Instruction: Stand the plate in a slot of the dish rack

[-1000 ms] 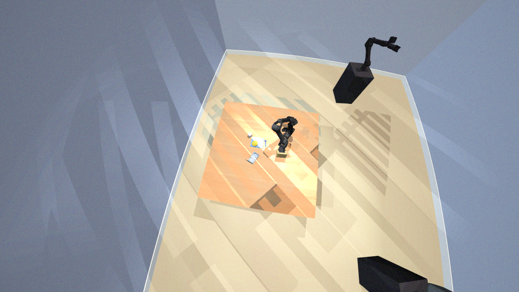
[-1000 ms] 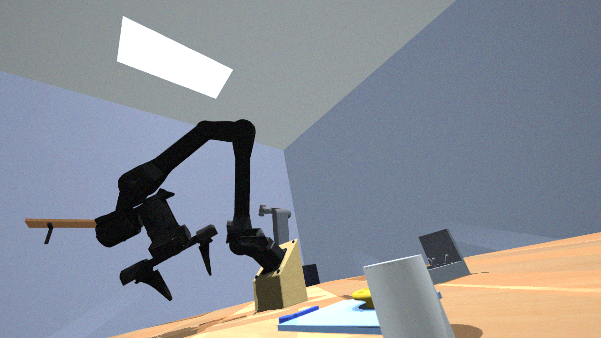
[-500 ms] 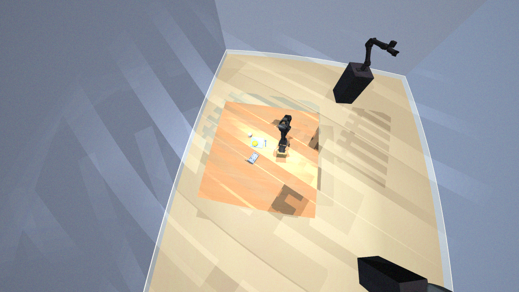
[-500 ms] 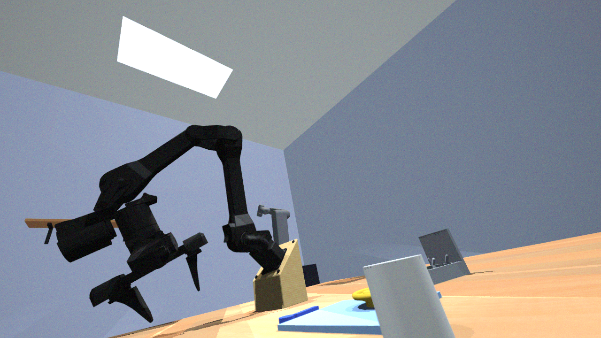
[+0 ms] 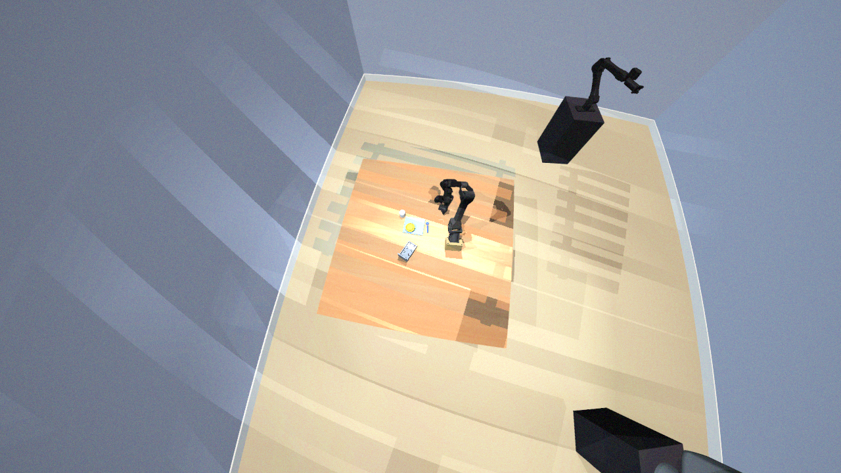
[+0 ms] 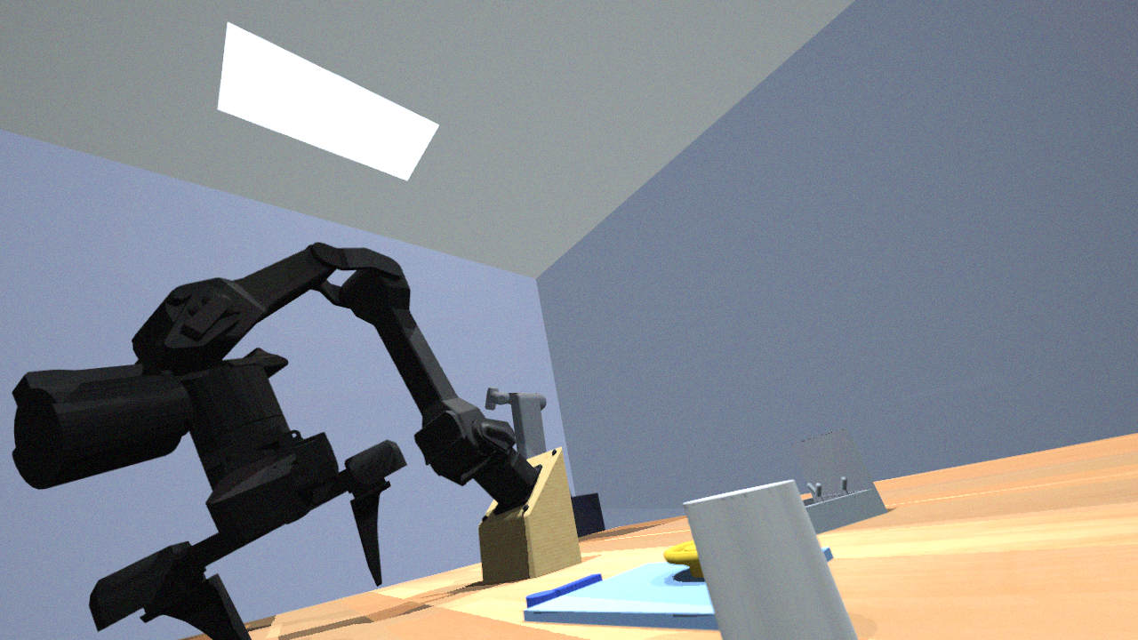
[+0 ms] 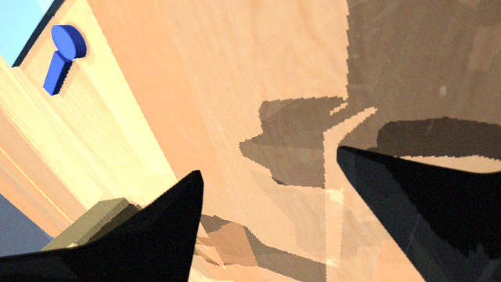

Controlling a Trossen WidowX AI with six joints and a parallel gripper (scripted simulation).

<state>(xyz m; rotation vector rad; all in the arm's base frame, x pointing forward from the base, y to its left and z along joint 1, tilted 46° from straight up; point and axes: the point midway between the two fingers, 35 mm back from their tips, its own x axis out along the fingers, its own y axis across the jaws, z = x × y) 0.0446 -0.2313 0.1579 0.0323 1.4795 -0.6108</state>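
The yellow plate is 260 mm ahead of my gripper tip and 140 mm to the left of it. The rest, counted from my gripper tip: blue spoon 130 mm ahead, 120 mm to the left, 10 mm below; then grey dish rack 320 mm to the left, 270 mm ahead, 10 mm above.
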